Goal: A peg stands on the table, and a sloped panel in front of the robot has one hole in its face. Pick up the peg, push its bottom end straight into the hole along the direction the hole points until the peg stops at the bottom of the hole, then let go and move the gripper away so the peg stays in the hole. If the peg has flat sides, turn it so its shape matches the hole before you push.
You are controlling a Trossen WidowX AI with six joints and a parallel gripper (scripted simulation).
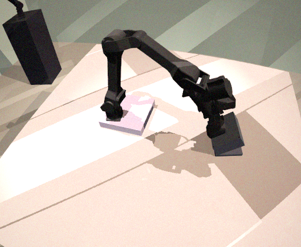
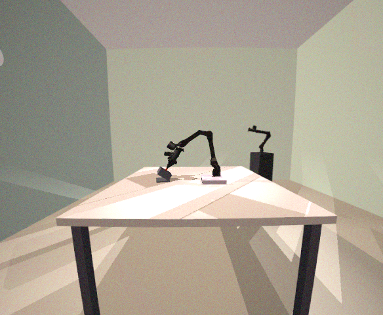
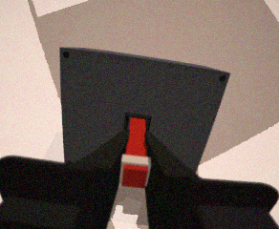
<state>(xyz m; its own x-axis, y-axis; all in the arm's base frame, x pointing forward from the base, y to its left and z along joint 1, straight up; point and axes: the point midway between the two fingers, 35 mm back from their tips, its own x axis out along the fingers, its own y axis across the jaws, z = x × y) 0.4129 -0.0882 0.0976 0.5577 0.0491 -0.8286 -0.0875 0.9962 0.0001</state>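
Right now the panel is 4 cm below my gripper tip and 2 cm ahead of it. From my gripper tip the other things lie so: red square peg 1 cm behind, 1 cm above.
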